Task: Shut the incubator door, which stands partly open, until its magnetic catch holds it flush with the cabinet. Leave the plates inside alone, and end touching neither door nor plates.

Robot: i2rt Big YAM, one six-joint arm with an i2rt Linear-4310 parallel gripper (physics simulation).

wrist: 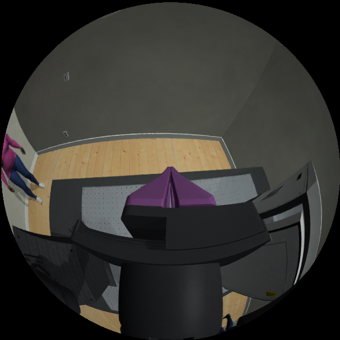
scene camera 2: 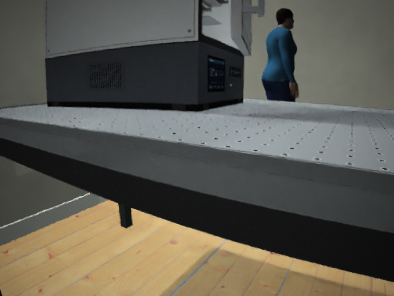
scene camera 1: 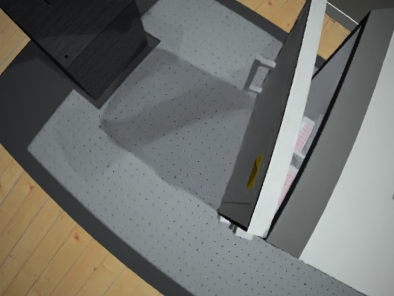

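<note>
The incubator door (scene camera 1: 270,120) (scene camera 2: 242,30) (wrist: 255,265) stands partly open, with a wedge-shaped gap between it and the cabinet (scene camera 1: 350,100) (scene camera 2: 125,25). Its dark outer face has a yellow label and a handle (scene camera 1: 254,75) (scene camera 2: 256,9). Pink-topped plates (scene camera 1: 304,136) show inside, through the gap. My gripper (wrist: 170,171) is shut and empty, its purple fingertips together. It is seen in the wrist view, and does not show in either scene camera view. The door is to the right of the fingers in the wrist view, apart from the fingertips.
A tall dark block (scene camera 1: 85,55) stands at the left of the perforated table top (scene camera 1: 150,185) (scene camera 2: 300,125) (wrist: 105,205). The cabinet's dark base (scene camera 2: 150,75) stands on the table and carries a screen (scene camera 2: 216,73). A person in blue (scene camera 2: 280,55) stands beyond the table; another in pink (wrist: 10,152) is at far left.
</note>
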